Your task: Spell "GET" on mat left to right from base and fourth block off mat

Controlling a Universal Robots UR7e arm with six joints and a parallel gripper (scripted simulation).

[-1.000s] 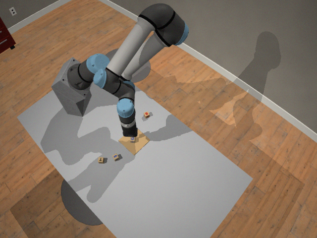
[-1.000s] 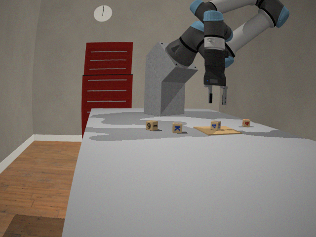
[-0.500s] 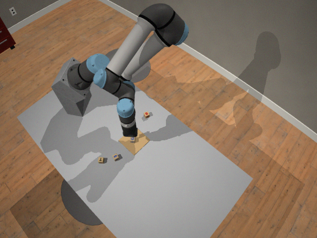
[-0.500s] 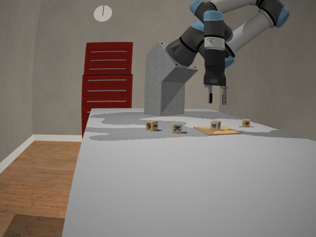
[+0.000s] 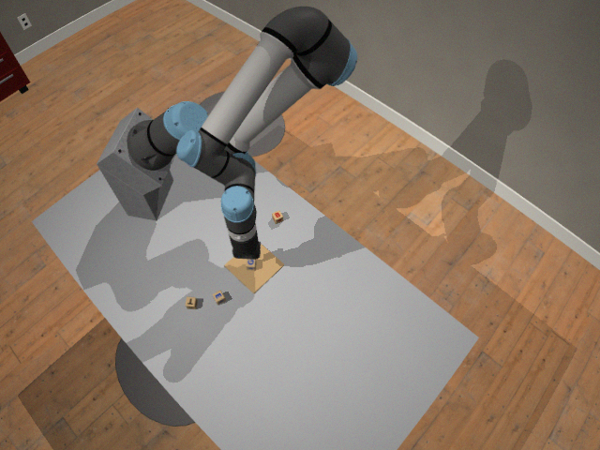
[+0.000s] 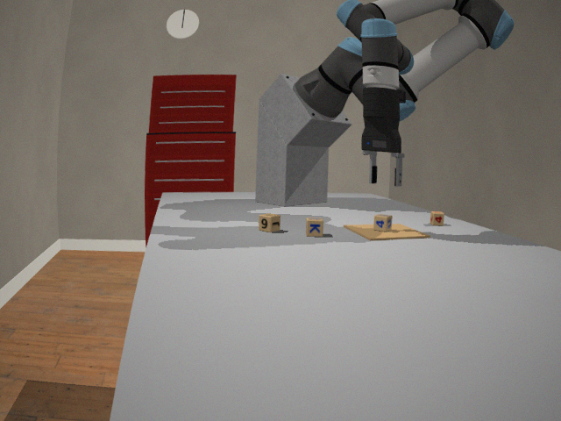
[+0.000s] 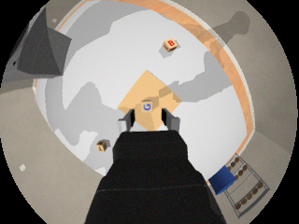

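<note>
Now: hand 110 mm above the tan mat and 10 mm to the right of it. From my hand the other things lie so: E block 140 mm to the right, 100 mm below, 60 mm ahead.
</note>
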